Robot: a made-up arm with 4 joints.
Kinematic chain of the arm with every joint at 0, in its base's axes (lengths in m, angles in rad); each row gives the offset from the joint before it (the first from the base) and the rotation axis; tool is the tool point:
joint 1: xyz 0 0 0.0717 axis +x
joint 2: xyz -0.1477 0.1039 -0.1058 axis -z
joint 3: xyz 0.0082 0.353 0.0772 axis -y
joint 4: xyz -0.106 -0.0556 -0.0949 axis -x
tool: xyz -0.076 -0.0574 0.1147
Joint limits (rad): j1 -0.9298..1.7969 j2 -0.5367..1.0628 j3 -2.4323..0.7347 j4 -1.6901..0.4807
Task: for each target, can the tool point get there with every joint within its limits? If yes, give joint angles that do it. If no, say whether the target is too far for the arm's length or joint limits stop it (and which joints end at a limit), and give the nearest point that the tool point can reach.
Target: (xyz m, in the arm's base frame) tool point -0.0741 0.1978 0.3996
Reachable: yes | joints 1.0806 0.9075 0.0298 -0.0943
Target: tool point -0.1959 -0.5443 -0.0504
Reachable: no: joint limits stop it (at a limit: joint 1, joint 2, joint 4) | nearest point -0.2739 -0.2645 0.2677 | short by 0.431 m
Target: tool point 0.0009 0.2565 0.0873
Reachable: yes | joints -0.6342 0.7905 -2.0968 -0.9201
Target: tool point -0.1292 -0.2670 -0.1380
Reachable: no: joint limits stop it (at a limit: joint 1, joint 2, joint 3) | nearest point 0.0059 -0.0890 -0.2592 | short by 0.254 m
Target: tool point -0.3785 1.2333 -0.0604
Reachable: no: too far | nearest point -0.2172 0.4467 0.0239 | short by 0.807 m
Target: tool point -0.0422 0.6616 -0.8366
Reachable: no: too far | nearest point -0.1117 0.2675 -0.2956 | short by 0.673 m
